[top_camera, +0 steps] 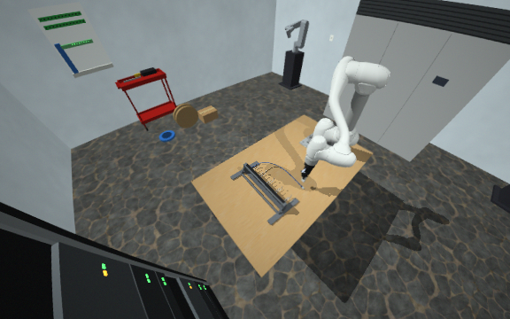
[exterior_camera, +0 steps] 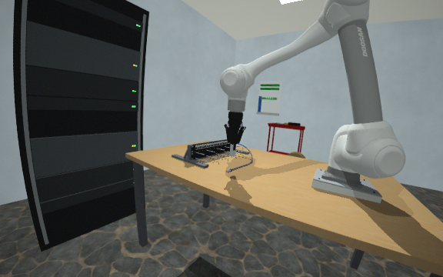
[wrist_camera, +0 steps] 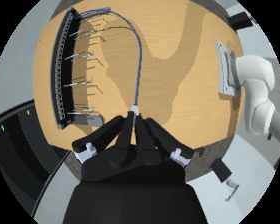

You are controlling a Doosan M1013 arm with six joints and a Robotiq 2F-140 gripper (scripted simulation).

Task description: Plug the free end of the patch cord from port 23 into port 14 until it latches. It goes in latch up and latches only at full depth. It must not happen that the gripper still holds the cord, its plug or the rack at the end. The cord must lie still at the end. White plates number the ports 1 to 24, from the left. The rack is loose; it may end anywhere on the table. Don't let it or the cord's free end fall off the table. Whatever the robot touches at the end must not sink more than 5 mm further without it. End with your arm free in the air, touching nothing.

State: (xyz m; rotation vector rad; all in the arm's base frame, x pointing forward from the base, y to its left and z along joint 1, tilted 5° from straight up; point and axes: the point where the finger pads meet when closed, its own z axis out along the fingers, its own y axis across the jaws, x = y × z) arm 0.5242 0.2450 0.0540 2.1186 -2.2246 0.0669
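Now: hand 2 cm to the right of the free end of patch cord and 11 cm above it.
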